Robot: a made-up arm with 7 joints.
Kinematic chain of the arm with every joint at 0, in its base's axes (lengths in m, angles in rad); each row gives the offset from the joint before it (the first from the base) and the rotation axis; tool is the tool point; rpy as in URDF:
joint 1: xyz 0 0 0 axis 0.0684 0.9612 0.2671
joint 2: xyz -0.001 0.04 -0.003 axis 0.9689 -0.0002 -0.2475
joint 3: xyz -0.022 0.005 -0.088 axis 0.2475 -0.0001 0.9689
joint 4: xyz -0.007 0 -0.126 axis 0.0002 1 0
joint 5: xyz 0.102 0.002 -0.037 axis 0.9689 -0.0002 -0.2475
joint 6: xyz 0.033 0 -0.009 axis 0.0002 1 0
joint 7: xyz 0.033 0 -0.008 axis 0.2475 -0.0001 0.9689
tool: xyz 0 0 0 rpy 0 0.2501 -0.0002
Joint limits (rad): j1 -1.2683..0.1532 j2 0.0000..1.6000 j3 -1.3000..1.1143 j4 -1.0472..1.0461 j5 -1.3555..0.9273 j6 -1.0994..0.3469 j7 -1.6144..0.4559
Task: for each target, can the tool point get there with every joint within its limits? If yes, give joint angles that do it. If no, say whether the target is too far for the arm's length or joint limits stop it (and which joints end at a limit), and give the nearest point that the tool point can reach.
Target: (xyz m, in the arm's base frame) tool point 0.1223 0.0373 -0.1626
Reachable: yes | joints -0.3965 0.9036 -0.9211 -0.5820 0.4382 -0.5553 -1.2774
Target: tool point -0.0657 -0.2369 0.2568
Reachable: no: joint limits stop it (at a limit: joint 1, joint 2) | nearest point 0.0998 -0.0969 0.0228 | short by 0.319 m
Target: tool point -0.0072 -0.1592 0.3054
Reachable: no: joint limits stop it (at a limit: joint 1, joint 2) | nearest point 0.0426 0.0904 0.1501 | short by 0.298 m
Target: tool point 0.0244 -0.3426 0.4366
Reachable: no: too far | nearest point 0.1486 -0.1045 0.0426 | short by 0.477 m
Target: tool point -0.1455 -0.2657 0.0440
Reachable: no: joint limits stop it (at a limit: joint 1, joint 2, joint 3, joint 5) | nearest point -0.0188 -0.1002 -0.1100 | short by 0.259 m
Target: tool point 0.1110 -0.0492 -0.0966
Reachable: yes | joints -0.4877 0.3238 -0.9083 -0.8422 -0.3595 -0.1728 0.0353
